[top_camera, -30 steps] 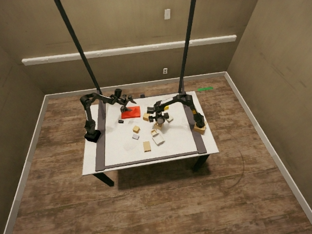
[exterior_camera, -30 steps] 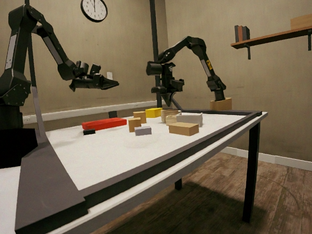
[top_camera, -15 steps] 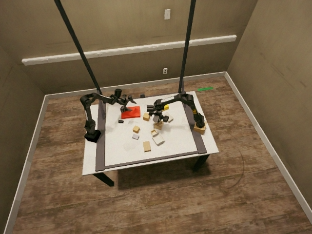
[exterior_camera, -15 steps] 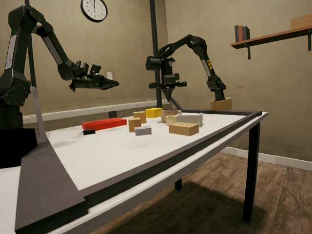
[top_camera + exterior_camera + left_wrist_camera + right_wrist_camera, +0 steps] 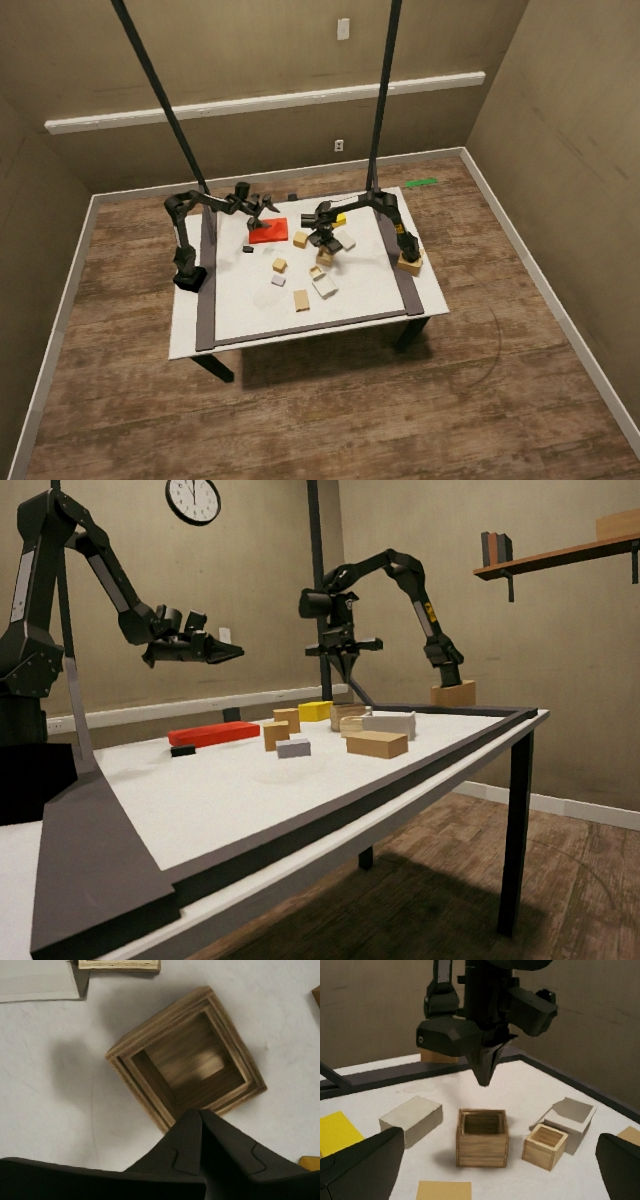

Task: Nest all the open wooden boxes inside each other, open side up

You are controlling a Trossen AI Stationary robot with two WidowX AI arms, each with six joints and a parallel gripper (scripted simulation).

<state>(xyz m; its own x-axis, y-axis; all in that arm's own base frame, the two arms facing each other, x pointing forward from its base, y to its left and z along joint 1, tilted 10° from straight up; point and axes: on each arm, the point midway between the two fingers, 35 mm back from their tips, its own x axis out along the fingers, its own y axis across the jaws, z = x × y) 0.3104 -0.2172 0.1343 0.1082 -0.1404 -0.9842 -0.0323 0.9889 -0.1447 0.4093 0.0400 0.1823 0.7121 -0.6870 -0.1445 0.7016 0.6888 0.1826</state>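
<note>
The small open wooden box is 140 mm below my left hand, 80 mm ahead of it and 50 mm to the right of it. From my left hand the other things lie so: tan cube 220 mm to the right, 130 mm below, 30 mm ahead; then flat tan block 210 mm ahead, 140 mm below, 130 mm to the right; then pale block 130 mm below, 100 mm to the left, 80 mm behind.
</note>
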